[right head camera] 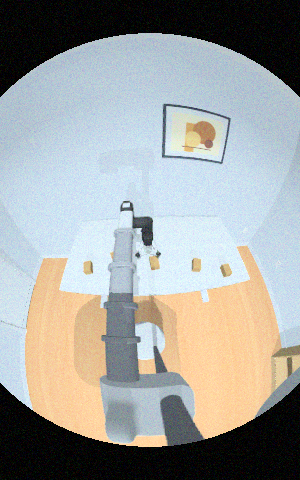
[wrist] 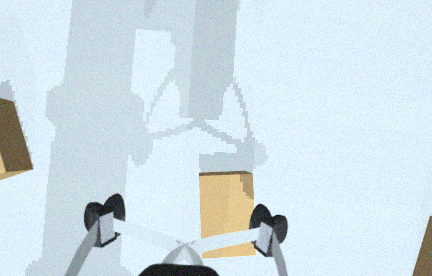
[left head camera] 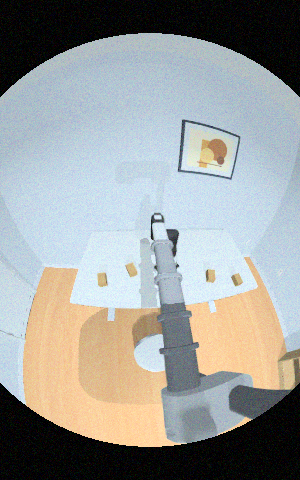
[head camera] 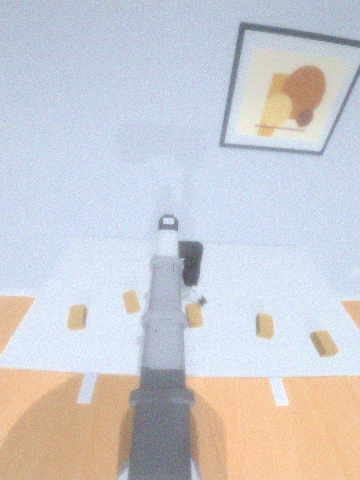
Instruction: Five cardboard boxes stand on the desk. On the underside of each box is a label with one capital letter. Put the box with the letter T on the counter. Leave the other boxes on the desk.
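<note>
Five cardboard boxes stand apart in a loose row on the white desk: the far left box, the second box, the middle box, the fourth box and the far right box. My gripper is open and empty above the desk, by the middle box. In the wrist view the right fingertip overlaps that box's right edge. The underside labels are hidden. I cannot identify the counter.
The telescoping arm reaches over the desk and covers part of it. A framed picture hangs on the wall behind. A round white object is on the wooden floor before the desk. A wooden piece stands at the lower right.
</note>
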